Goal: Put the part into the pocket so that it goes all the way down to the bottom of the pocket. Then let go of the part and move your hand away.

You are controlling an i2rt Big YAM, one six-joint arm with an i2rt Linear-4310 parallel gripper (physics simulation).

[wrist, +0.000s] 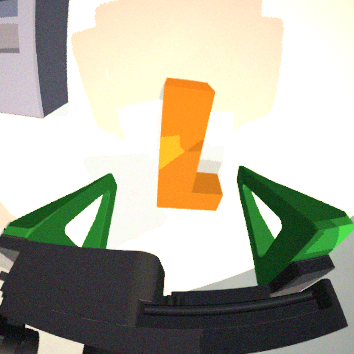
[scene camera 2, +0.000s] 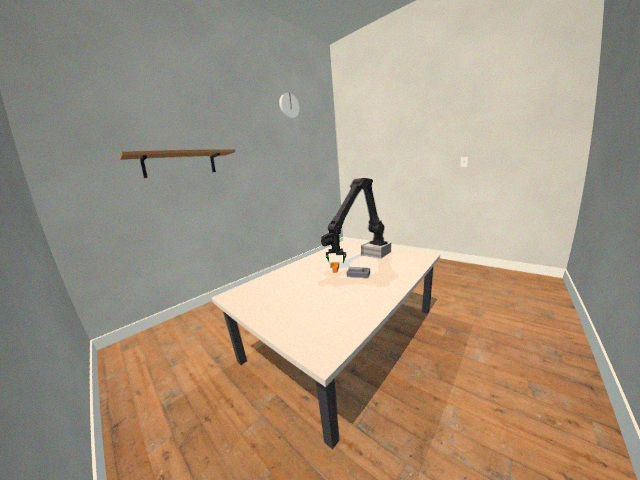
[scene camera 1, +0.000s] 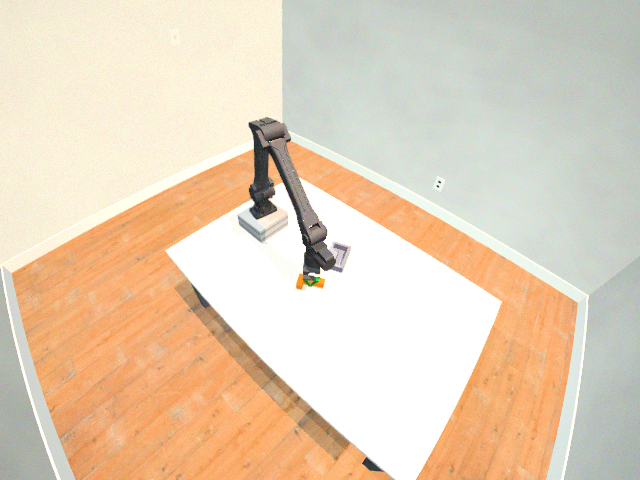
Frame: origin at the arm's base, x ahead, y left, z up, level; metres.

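Seen in the pictures: gripper, between the fingertips: (wrist: pixel 173 175) (scene camera 2: pixel 336 263) (scene camera 1: pixel 310 277); arm's base, origin of its link: (scene camera 2: pixel 378 243) (scene camera 1: pixel 263 210).
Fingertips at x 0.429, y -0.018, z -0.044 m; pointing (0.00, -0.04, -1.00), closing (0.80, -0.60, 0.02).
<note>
Offsets run from my fingertips to a thing's top centre. Level surfaces: height alone.
The part is an orange L-shaped block @(dx +0.016, dy -0.009, dz -0.008 m) (scene camera 1: pixel 318 283) (scene camera 2: pixel 334 267) (wrist: pixel 182 135) on the table, outside the pocket. In the wrist view its long arm points up the picture and its short foot points right. My gripper (scene camera 1: pixel 311 282) (scene camera 2: pixel 336 259) (wrist: pixel 173 175) is open, with its green fingers wide apart and nothing between them. It hangs low over the part, whose foot end lies nearest the space between the fingertips. The pocket is in a grey block @(dx -0.035, dy +0.178, dz -0.002 m) (scene camera 1: pixel 338 268) (scene camera 2: pixel 358 273) (wrist: pixel 51 60) beside the part, cut off at the top left of the wrist view.
The arm's base stands on a grey striped block (scene camera 1: pixel 263 227) (scene camera 2: pixel 375 250) at one end of the white table @(dz -0.038 m) (scene camera 1: pixel 392 330) (scene camera 2: pixel 299 310). A wall shelf (scene camera 2: pixel 178 153) hangs away from the arm.
</note>
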